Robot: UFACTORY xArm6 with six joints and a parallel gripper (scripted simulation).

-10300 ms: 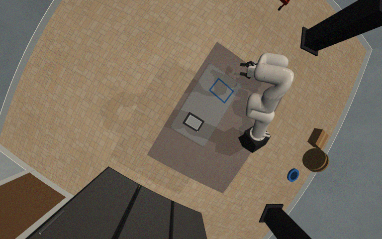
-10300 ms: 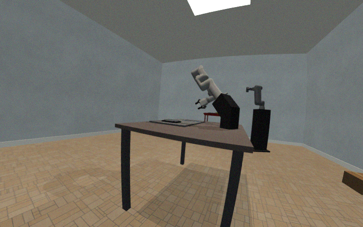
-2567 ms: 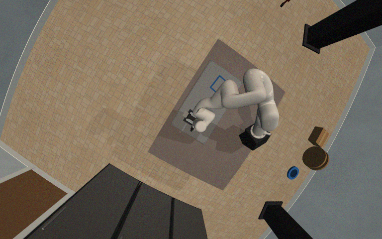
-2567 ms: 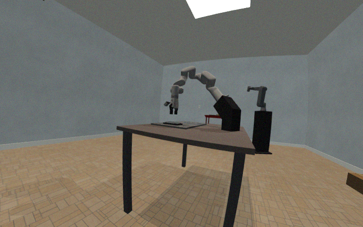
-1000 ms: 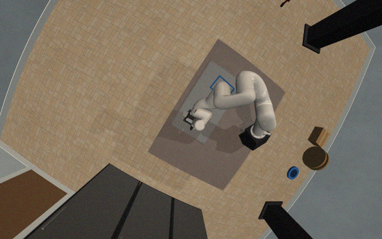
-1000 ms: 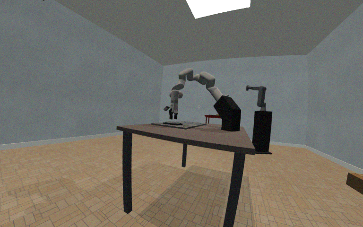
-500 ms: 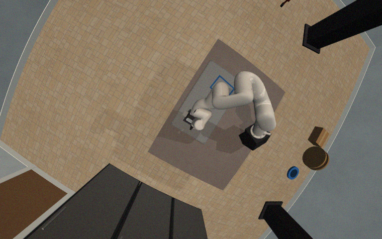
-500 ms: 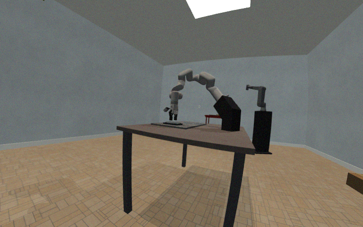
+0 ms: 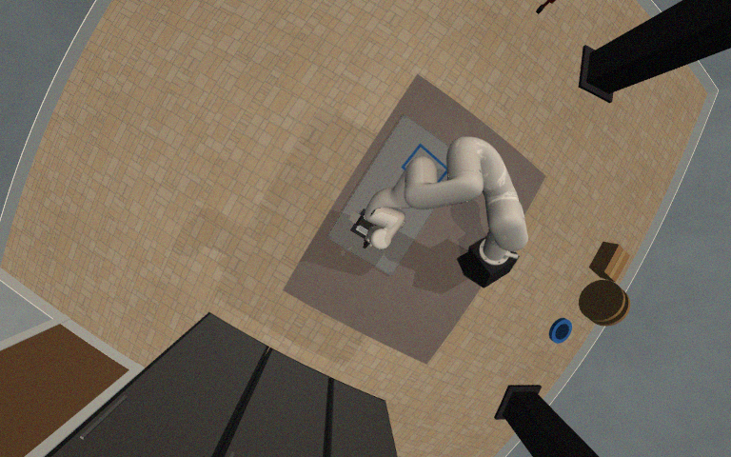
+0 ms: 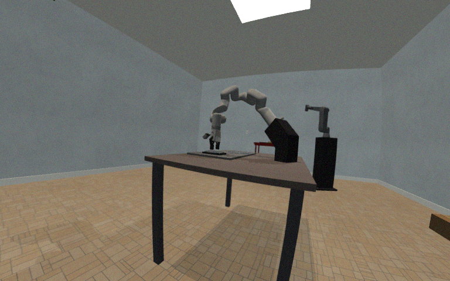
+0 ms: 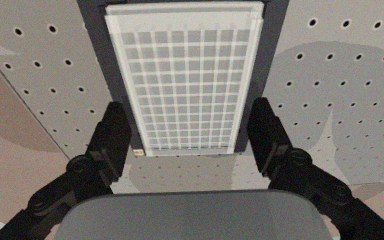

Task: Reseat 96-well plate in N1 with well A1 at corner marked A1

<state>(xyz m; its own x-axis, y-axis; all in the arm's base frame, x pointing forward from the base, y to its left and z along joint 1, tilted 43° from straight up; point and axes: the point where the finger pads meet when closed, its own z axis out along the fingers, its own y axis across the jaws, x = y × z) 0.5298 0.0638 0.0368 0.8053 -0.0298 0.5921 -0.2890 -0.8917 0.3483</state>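
The 96-well plate lies 3 cm below my hand. The rest, counted from my hand: dark plate nest N1 (4 cm below); A1 corner mark (5 cm behind, 8 cm to the left, 3 cm below).
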